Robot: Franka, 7 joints.
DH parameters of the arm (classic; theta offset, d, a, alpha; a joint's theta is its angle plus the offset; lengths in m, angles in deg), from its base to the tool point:
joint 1: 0 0.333 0 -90
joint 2: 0 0 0 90
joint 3: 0 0.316 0.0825 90
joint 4: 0 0 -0.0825 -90
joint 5: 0 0.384 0 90
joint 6: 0 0 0.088 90
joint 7: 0 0.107 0 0
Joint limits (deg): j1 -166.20..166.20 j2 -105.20..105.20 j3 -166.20..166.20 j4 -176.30..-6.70 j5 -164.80..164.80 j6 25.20..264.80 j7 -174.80..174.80
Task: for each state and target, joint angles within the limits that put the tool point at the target. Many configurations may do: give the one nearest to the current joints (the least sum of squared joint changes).
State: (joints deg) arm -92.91 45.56 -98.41 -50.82 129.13 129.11 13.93
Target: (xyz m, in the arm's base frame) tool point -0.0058 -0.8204 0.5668
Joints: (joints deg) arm -69.77 70.46 -88.48 -34.75 129.79 124.89 13.93
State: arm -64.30 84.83 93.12 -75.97 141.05 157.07 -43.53
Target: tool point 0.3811 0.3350 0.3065
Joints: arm -43.90 86.18 91.18 -125.97 145.35 170.79 -43.53
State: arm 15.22 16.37 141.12 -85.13 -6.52 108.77 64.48
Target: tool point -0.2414 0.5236 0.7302
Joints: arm -1.90 4.55 120.11 -86.46 -8.62 117.12 64.48
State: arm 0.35 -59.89 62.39 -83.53 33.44 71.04 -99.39
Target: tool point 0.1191 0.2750 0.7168
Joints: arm -8.75 -55.65 32.64 -107.06 21.54 60.43 -99.39
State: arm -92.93 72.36 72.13 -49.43 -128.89 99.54 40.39
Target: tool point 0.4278 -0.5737 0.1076
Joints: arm -91.54 81.84 65.48 -80.88 -119.76 90.92 40.39
